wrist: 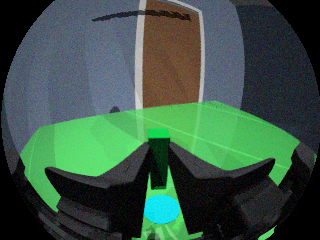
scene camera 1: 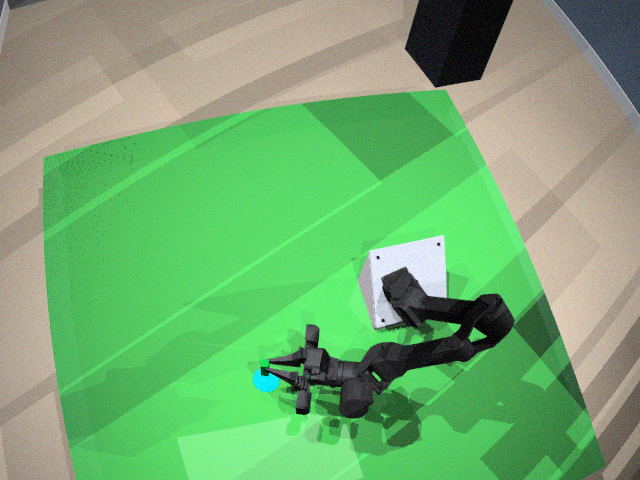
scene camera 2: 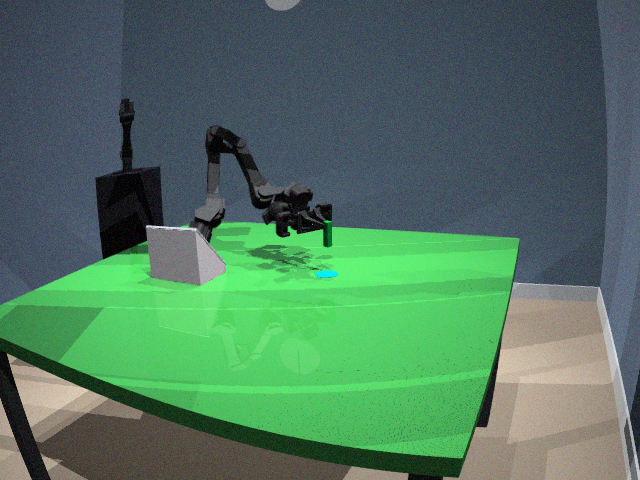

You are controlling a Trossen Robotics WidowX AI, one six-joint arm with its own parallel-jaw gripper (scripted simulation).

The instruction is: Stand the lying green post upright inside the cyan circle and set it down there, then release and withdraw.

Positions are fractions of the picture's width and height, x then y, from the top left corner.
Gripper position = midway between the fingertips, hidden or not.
Scene:
My gripper shows in the wrist view (0.50, 0.61), in scene camera 1 (0.41, 0.76) and in scene camera 2 (0.51, 0.47).

